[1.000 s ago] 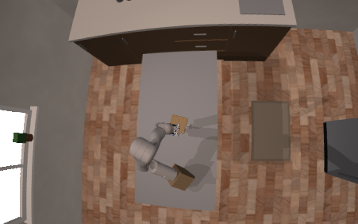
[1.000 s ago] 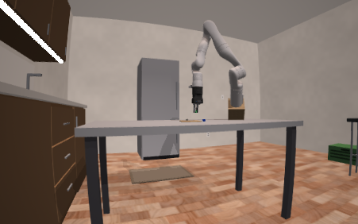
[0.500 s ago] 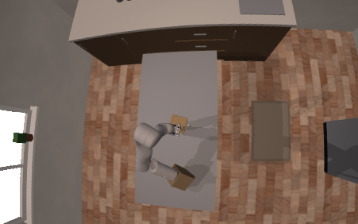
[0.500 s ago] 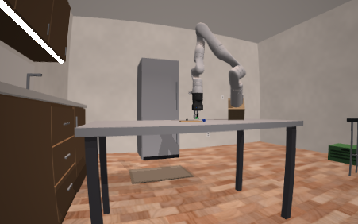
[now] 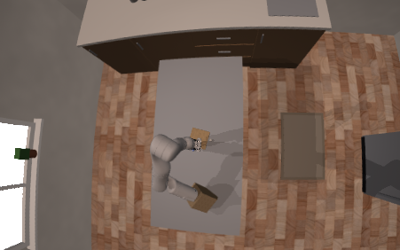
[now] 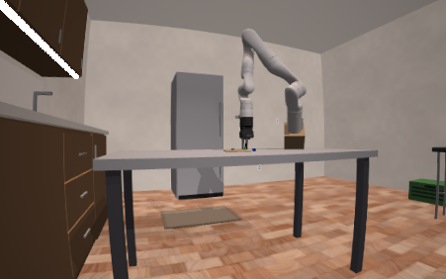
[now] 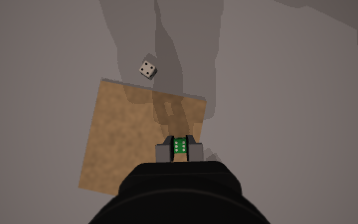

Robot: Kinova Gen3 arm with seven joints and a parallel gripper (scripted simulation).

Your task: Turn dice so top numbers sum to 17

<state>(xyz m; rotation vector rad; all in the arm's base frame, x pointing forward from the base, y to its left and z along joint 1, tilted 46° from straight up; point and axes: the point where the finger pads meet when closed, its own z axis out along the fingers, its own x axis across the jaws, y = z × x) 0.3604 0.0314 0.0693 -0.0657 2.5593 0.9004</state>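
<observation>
Right now my hand is 10 mm above the green die. From my hand the other things lie so: white die (80 mm to the right, 50 mm ahead, 20 mm below); then tan mat (50 mm ahead, 30 mm below, 10 mm to the left); then blue die (50 mm behind, 30 mm to the left, 20 mm below).
</observation>
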